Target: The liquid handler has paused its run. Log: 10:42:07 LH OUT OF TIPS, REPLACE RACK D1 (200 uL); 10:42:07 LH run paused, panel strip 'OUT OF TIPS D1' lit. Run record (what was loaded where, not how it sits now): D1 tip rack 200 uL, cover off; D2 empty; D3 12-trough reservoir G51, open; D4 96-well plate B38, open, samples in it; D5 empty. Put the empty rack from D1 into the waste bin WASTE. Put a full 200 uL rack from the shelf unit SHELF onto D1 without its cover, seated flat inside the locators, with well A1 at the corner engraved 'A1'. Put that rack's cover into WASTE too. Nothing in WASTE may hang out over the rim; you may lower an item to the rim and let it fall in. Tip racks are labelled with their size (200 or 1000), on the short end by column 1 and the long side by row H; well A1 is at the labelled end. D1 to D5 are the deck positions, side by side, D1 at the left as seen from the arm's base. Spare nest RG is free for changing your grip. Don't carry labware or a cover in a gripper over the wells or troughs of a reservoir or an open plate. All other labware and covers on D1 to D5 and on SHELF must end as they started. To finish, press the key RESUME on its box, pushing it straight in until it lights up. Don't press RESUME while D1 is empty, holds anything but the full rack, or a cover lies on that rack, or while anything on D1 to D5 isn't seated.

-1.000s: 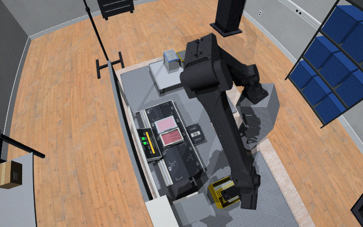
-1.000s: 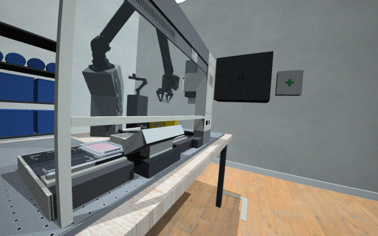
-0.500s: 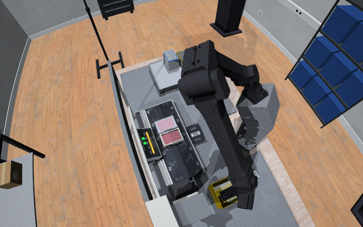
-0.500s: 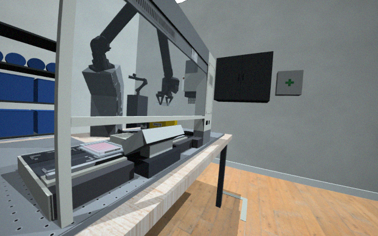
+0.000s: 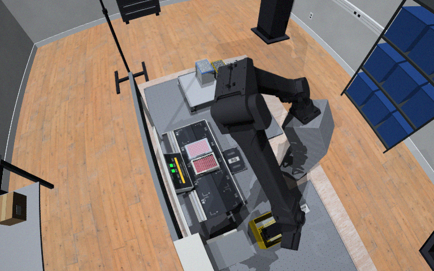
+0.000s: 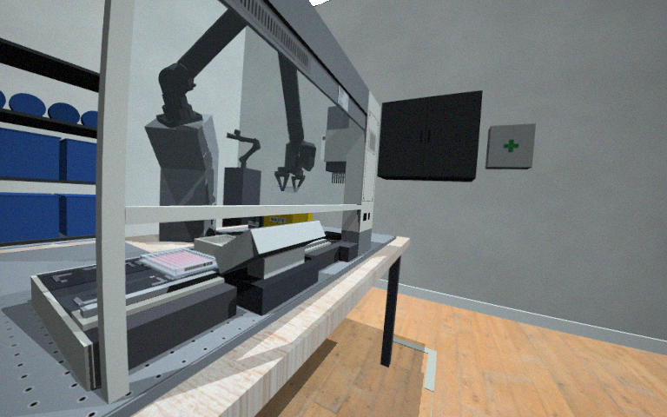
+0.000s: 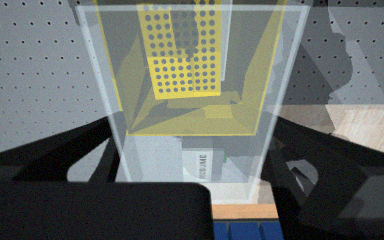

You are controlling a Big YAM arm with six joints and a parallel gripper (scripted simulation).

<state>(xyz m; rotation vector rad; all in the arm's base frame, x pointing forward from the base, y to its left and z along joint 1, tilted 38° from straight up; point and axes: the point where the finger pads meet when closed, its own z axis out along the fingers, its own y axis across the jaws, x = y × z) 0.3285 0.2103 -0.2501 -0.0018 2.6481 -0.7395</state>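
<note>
Now: the yellow tip rack 20 mm ahead of my hand, 10 mm to the left of it and 140 mm below it. Also, from my hand: yellow waste bin: 170 mm below; then resume box: 160 mm behind, 10 mm to the right, 140 mm below; then clear tip-rack cover: 10 mm above.
</note>
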